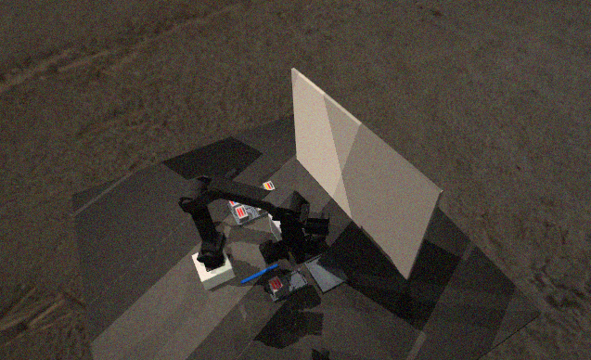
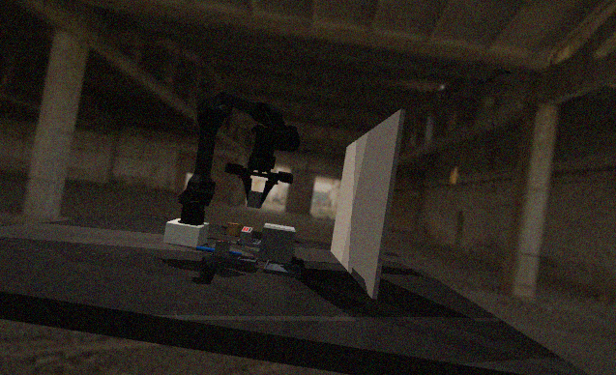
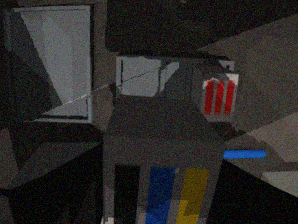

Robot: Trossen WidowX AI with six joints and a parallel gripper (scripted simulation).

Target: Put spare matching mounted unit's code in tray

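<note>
Now: the dark tray 160 mm below my gripper tip and 110 mm ahead of it. Also, from my gripper tip: blue stick: 160 mm below, 100 mm behind, 80 mm to the left; then white mounted unit: 180 mm to the left, 120 mm below, 60 mm ahead; then dark cylinder: 240 mm to the right, 140 mm below, 20 mm behind.
</note>
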